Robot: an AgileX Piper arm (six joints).
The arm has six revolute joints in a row. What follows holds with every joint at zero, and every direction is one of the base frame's.
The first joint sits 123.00 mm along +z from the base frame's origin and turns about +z.
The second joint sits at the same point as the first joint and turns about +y.
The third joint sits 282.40 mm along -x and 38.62 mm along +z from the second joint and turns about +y.
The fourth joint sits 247.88 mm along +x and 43.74 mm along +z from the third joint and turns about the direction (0.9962, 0, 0.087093).
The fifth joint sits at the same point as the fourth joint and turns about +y.
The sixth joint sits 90.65 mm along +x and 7.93 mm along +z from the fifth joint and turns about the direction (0.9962, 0, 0.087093).
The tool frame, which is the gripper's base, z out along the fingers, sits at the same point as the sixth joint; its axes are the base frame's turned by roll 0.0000, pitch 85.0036 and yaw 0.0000 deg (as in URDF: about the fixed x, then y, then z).
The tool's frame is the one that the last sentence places.
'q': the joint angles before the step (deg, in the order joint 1, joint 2, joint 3, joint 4, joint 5, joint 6). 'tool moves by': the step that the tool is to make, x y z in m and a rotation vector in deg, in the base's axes. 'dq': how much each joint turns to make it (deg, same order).
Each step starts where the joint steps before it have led.
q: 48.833, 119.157, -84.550, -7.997, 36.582, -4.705
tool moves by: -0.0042, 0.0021, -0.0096, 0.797, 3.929, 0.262
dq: -0.100, 1.022, 0.230, 5.658, 0.549, -3.540
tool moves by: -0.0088, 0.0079, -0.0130, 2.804, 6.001, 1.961
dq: 0.183, 1.683, 0.110, 10.853, 0.312, -8.010
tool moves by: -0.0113, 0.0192, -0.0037, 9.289, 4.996, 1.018
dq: 0.882, 1.199, 0.029, 17.528, -3.166, -11.536
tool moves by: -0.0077, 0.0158, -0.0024, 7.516, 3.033, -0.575
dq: 0.955, 1.168, 0.024, 14.620, -2.682, -9.363
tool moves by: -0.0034, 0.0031, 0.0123, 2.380, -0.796, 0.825
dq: 0.399, -1.415, 0.015, 2.552, -0.139, -2.422
